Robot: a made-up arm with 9 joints. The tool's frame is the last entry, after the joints.
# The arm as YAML. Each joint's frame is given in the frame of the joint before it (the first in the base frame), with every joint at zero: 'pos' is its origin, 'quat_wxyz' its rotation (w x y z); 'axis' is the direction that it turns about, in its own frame. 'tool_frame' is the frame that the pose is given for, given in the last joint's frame.
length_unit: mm
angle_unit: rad
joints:
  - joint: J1
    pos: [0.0, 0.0, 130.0]
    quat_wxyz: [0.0, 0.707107, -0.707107, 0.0]
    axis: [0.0, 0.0, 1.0]
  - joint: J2
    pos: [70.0, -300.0, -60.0]
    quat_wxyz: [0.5, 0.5, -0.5, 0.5]
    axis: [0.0, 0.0, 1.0]
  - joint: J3
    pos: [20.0, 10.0, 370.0]
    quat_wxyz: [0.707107, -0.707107, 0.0, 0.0]
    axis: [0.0, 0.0, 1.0]
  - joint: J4
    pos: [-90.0, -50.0, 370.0]
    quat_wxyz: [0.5, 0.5, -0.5, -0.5]
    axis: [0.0, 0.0, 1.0]
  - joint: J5
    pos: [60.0, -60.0, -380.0]
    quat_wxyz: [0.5, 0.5, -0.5, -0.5]
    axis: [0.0, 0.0, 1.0]
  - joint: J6
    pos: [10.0, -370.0, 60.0]
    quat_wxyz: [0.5, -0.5, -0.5, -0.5]
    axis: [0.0, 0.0, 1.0]
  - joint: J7
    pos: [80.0, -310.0, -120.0]
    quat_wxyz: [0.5, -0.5, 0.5, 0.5]
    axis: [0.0, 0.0, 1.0]
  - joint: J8
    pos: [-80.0, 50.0, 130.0]
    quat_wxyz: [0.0, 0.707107, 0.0, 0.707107]
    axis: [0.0, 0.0, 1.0]
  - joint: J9
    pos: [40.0, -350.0, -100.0]
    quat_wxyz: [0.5, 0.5, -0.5, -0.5]
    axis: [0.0, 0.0, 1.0]
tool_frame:
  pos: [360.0, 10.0, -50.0]
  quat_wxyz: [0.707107, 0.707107, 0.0, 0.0]
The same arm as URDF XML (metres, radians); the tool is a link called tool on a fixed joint. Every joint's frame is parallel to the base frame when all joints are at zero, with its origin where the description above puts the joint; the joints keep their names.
<robot name="arm">
<link name="base"/>
<link name="link1"/>
<link name="link2"/>
<link name="link3"/>
<link name="link4"/>
<link name="link5"/>
<link name="link6"/>
<link name="link7"/>
<link name="link8"/>
<link name="link9"/>
<link name="tool"/>
<joint name="J1" type="continuous"><parent link="base"/><child link="link1"/><origin xyz="0 0 0.13" rpy="0 0 0"/><axis xyz="0 0 -1"/></joint>
<joint name="J2" type="continuous"><parent link="link1"/><child link="link2"/><origin xyz="0.3 -0.07 0.06" rpy="0 0 0"/><axis xyz="1 0 0"/></joint>
<joint name="J3" type="continuous"><parent link="link2"/><child link="link3"/><origin xyz="0.37 0.01 -0.02" rpy="0 0 0"/><axis xyz="0 1 0"/></joint>
<joint name="J4" type="continuous"><parent link="link3"/><child link="link4"/><origin xyz="0.05 0.37 0.09" rpy="0 0 0"/><axis xyz="0 0 1"/></joint>
<joint name="J5" type="continuous"><parent link="link4"/><child link="link5"/><origin xyz="0.06 -0.06 -0.38" rpy="0 0 0"/><axis xyz="-1 0 0"/></joint>
<joint name="J6" type="continuous"><parent link="link5"/><child link="link6"/><origin xyz="-0.06 -0.01 -0.37" rpy="0 0 0"/><axis xyz="0 0 1"/></joint>
<joint name="J7" type="continuous"><parent link="link6"/><child link="link7"/><origin xyz="-0.08 0.31 -0.12" rpy="0 0 0"/><axis xyz="0 -1 0"/></joint>
<joint name="J8" type="continuous"><parent link="link7"/><child link="link8"/><origin xyz="0.05 -0.13 0.08" rpy="0 0 0"/><axis xyz="0 0 -1"/></joint>
<joint name="J9" type="continuous"><parent link="link8"/><child link="link9"/><origin xyz="0.35 -0.04 0.1" rpy="0 0 0"/><axis xyz="0 1 0"/></joint>
<joint name="tool_fixed" type="fixed"><parent link="link9"/><child link="tool"/><origin xyz="0.36 -0.05 -0.01" rpy="0 0 0"/></joint>
</robot>

